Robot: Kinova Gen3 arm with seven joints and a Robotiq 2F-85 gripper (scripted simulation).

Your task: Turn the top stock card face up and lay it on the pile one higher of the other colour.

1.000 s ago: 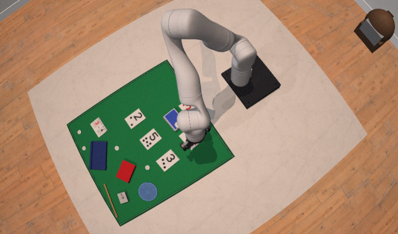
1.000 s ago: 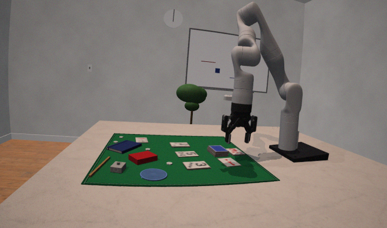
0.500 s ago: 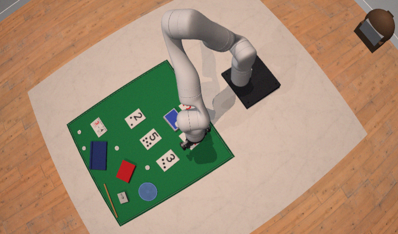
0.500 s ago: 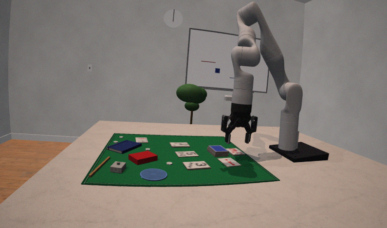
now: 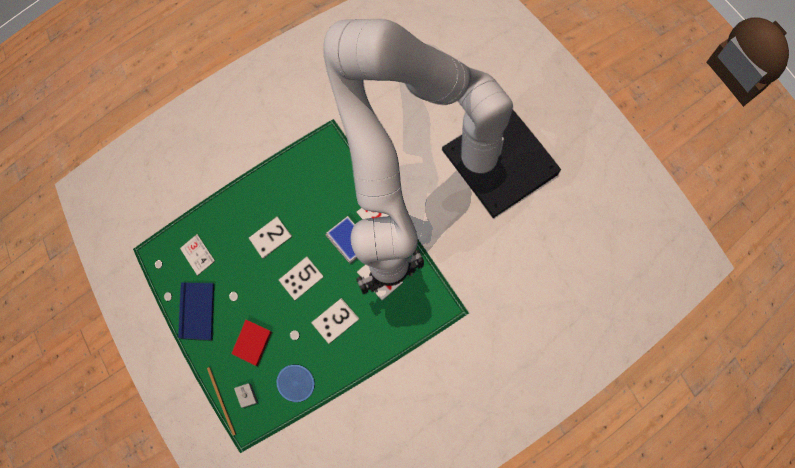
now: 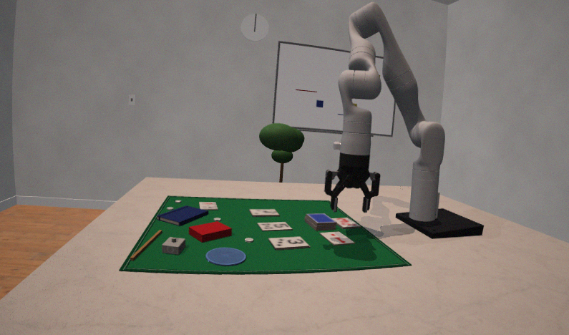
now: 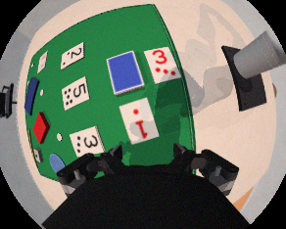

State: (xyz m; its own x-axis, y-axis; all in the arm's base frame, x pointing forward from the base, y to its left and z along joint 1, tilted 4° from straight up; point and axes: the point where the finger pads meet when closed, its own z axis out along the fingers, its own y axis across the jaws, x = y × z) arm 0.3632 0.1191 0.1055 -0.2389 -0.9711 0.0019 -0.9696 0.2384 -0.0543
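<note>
My gripper is now 10 cm above the card, 4 cm to the left of it and 1 cm short of it. From my hand the other things lie so: green mat: 19 cm ahead, 18 cm to the right, 11 cm below; then red box: 34 cm ahead, 10 cm to the right, 9 cm below; then grey box: 43 cm ahead, 8 cm below, 1 cm to the right.
</note>
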